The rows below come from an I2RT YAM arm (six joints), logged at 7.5 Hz.
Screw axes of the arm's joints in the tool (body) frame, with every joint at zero. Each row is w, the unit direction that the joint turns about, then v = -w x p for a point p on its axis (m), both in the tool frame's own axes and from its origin. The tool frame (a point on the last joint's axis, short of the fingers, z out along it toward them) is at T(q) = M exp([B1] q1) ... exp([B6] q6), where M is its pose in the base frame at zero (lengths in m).
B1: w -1 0 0 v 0 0.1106 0
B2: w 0 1 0 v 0.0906 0 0.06
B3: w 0 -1 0 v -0.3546 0 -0.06
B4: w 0 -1 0 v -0.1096 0 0
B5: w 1 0 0 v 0 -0.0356 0
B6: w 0 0 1 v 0 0 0
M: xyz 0.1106 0 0.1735 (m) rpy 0 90 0 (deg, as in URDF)
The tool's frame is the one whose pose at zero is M.
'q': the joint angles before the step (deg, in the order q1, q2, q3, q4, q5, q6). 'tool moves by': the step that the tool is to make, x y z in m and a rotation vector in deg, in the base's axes. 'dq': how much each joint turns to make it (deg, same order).
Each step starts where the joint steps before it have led.
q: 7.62, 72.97, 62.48, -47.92, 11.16, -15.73
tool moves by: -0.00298, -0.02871, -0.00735, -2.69, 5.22, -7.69
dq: -6.14, 1.05, 0.13, -4.55, 2.73, 0.27
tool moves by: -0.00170, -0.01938, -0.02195, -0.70, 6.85, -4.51
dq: -4.40, 2.49, -2.06, -2.24, 0.77, -0.20
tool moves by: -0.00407, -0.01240, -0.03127, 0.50, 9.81, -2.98
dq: -2.93, 4.06, -2.88, -2.87, 0.26, -0.01
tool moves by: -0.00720, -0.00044, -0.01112, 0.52, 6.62, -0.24
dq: -0.26, 1.62, -0.90, -4.11, 0.17, -0.04
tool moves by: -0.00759, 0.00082, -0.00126, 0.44, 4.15, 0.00
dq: 0.00, 0.11, -0.17, -3.89, 0.00, 0.00
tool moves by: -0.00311, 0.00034, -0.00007, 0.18, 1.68, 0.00
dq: 0.00, 0.02, -0.02, -1.64, 0.00, 0.00
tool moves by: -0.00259, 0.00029, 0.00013, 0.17, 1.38, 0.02
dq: 0.00, 0.00, 0.00, -1.38, -0.02, -0.02
